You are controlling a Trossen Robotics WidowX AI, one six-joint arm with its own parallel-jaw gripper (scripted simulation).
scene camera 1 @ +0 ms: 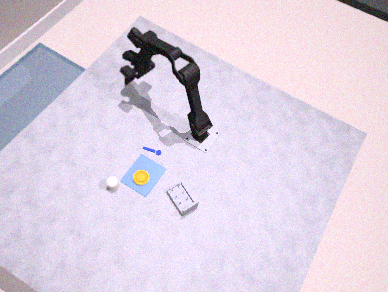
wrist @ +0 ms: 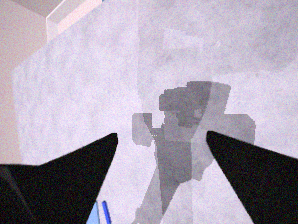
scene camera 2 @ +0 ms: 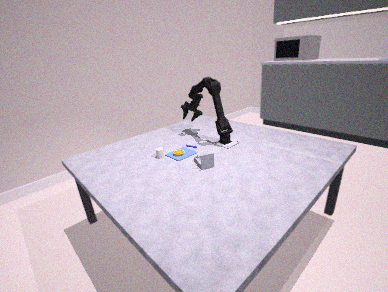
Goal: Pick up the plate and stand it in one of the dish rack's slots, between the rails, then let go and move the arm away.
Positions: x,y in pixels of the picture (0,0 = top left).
Labels:
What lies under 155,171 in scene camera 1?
A light blue mat.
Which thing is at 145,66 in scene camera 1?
My gripper.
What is my gripper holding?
Nothing.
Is my gripper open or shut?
Open.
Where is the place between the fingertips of my gripper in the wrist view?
At 161,136

